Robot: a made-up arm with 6 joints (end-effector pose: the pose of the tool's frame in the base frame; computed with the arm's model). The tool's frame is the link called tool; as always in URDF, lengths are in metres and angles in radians.
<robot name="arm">
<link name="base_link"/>
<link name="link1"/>
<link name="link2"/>
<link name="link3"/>
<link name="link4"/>
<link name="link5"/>
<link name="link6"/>
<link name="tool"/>
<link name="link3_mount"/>
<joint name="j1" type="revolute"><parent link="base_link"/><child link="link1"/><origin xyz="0.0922 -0.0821 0.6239" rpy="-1.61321 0.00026 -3.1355"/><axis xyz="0 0 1"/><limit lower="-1.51" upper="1.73"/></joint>
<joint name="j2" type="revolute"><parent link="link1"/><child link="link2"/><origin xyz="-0.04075 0.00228 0.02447" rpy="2.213 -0.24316 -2.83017"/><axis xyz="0 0 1"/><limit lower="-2.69" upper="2.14"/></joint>
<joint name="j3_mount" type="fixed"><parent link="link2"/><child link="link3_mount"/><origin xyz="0.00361 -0.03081 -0.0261" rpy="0 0 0"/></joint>
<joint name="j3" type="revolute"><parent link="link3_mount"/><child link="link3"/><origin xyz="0.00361 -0.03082 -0.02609" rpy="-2.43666 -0.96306 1.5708"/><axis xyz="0 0 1"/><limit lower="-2.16" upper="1.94"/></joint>
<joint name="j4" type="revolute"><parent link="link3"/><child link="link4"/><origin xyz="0.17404 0.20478 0.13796" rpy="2.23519 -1.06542 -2.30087"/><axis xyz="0 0 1"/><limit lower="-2.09" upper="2.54"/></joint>
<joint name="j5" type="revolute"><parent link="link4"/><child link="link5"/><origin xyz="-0.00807 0.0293 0.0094" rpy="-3.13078 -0.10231 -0.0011"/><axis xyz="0 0 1"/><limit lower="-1.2" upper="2.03"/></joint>
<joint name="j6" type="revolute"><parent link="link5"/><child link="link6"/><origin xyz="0.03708 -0.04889 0.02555" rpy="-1.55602 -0.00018 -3.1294"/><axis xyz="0 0 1"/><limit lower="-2.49" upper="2.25"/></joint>
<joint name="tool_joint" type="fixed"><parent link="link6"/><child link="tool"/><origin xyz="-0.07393 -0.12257 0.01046" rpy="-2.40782 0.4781 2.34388"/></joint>
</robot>
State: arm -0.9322 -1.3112 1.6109 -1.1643 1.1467 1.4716
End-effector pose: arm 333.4 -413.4 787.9 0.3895 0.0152 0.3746 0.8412
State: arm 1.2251 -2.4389 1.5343 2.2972 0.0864 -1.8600
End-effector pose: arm -144.0 -299.6 420.0 0.6677 -0.3500 0.2881 0.5906
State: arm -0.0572 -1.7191 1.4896 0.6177 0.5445 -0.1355
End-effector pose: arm 111.1 -398.2 1001.7 -0.1068 0.6604 0.0244 0.7428
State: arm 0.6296 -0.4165 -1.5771 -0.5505 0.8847 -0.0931
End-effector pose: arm -4.1 -107.5 339.6 -0.4819 -0.6357 -0.2593 0.5444
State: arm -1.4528 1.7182 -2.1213 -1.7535 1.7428 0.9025
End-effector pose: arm 417.4 64.7 457.9 0.0760 0.5583 0.5461 0.6199
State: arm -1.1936 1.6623 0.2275 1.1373 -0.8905 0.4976
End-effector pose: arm -213.4 -135.0 813.1 -0.2254 -0.2648 -0.6432 0.6822
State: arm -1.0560 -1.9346 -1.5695 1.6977 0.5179 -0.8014
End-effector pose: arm 76.9 -167.6 186.2 0.8350 -0.0433 0.3622 0.4119
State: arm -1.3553 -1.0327 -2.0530 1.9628 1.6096 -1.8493
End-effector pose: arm -144.7 -257.7 540.3 0.7069 0.2926 0.3453 0.5435
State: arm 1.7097 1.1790 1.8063 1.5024 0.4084 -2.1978
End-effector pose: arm -295.0 -251.8 605.5 -0.7769 -0.1444 -0.0757 0.6082
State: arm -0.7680 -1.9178 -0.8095 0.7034 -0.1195 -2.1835
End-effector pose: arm 390.8 -8.1 519.7 0.1047 -0.3026 0.9473 0.0083
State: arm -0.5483 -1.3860 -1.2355 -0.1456 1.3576 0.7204
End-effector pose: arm 76.4 -295.4 280.1 -0.2746 -0.9255 -0.0948 0.2429
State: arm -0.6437 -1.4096 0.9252 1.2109 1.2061 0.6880
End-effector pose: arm 494.5 -252.4 812.6 -0.3808 0.8165 0.1355 0.4124
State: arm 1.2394 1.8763 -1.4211 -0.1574 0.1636 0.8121
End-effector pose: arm 31.9 284.6 771.7 -0.0795 0.0364 -0.9375 0.3369
